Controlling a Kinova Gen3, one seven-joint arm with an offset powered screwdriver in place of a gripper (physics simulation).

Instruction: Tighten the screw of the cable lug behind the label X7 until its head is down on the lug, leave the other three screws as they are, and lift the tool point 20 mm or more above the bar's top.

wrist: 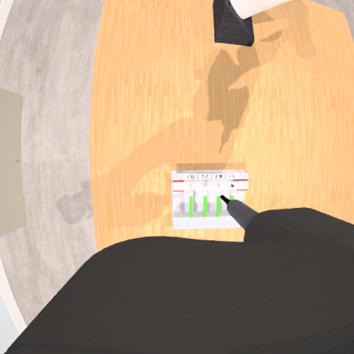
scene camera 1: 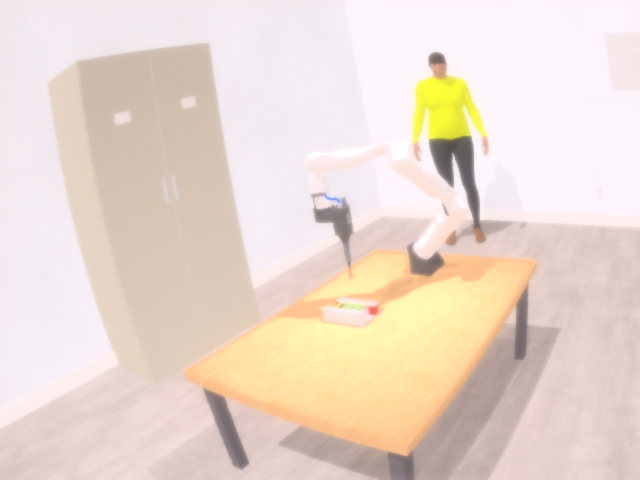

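Pixels of known places: hand at its tool point: (scene camera 1: 351, 276); arm's base at its link origin: (scene camera 1: 422, 250).
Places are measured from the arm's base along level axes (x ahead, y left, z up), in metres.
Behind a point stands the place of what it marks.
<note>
The powered screwdriver (scene camera 1: 350, 275) @[x 0.449, y -0.112, z 0.064 m] (wrist: 223, 197) has no fingers; its bit points down, clear above the terminal unit. In the wrist view its tip appears over the upper end of the third green strip from the left. The white terminal unit (scene camera 1: 343, 315) @[x 0.546, y -0.108, z -0.056 m] (wrist: 200, 224) has green strips and a pale bar (wrist: 198, 186) with red marks. Four small labels stand along it, upside down in the wrist view; the rightmost label (wrist: 231, 176) seems to carry an X, its digit unclear. The screw (wrist: 232, 185) beside that label looks darker than the other three, which are faint. Screw head heights cannot be told.
The unit stands on the wooden table (scene camera 1: 310, 372) @[x 0.886, y -0.041, z -0.092 m] (wrist: 135, 75). The arm's black base (scene camera 1: 425, 261) @[x 0.042, y 0.028, z -0.033 m] (wrist: 232, 27) is at the far part of the table. A tall cabinet (scene camera 1: 170, 248) stands left of the table; a person in yellow (scene camera 1: 448, 108) stands behind the arm.
</note>
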